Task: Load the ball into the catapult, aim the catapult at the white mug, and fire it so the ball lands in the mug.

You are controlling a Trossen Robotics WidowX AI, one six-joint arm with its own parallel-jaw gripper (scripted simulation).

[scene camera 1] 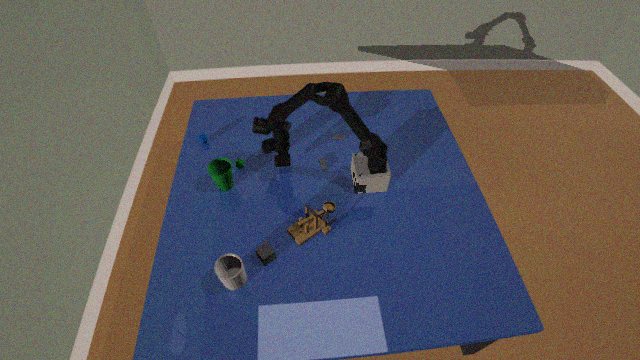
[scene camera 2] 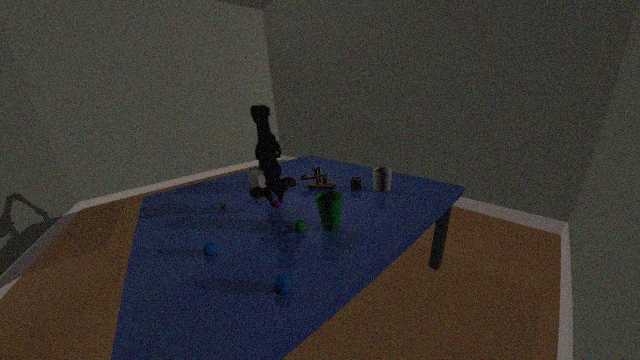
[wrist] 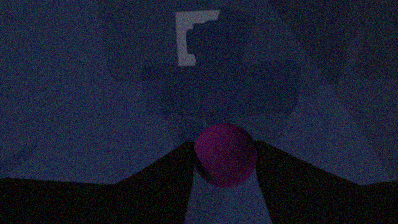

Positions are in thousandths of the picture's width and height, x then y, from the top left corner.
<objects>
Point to a green cup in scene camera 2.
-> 515, 565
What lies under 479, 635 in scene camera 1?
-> A wooden catapult.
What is the gripper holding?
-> A magenta ball.
</objects>
